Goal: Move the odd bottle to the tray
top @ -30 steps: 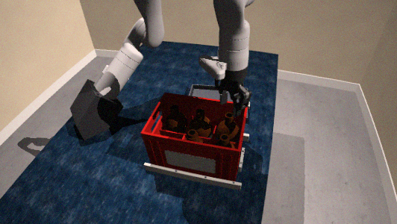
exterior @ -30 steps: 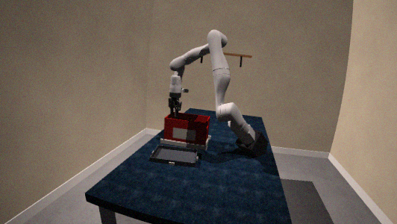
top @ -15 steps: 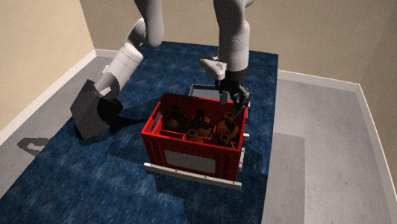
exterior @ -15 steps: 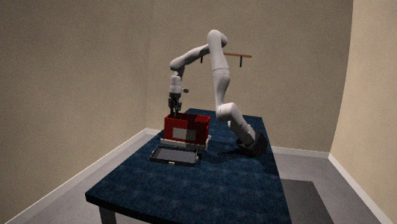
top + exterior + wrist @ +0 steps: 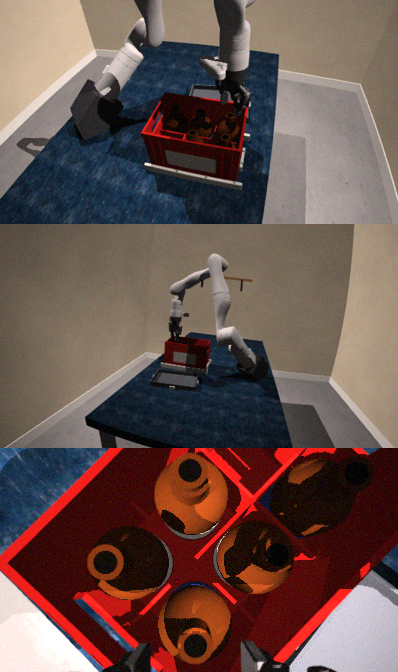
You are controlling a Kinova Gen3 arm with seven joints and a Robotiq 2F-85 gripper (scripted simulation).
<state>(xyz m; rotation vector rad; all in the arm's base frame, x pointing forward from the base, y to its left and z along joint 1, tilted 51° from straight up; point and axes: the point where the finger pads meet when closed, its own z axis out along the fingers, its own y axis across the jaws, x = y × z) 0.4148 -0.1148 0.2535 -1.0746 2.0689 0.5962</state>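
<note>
The crate lies 7 cm behind my hand, 7 cm to the right of it and 12 cm below it. From my hand the other things lie so: grey tray 15 cm behind, 19 cm to the left, 19 cm below.
</note>
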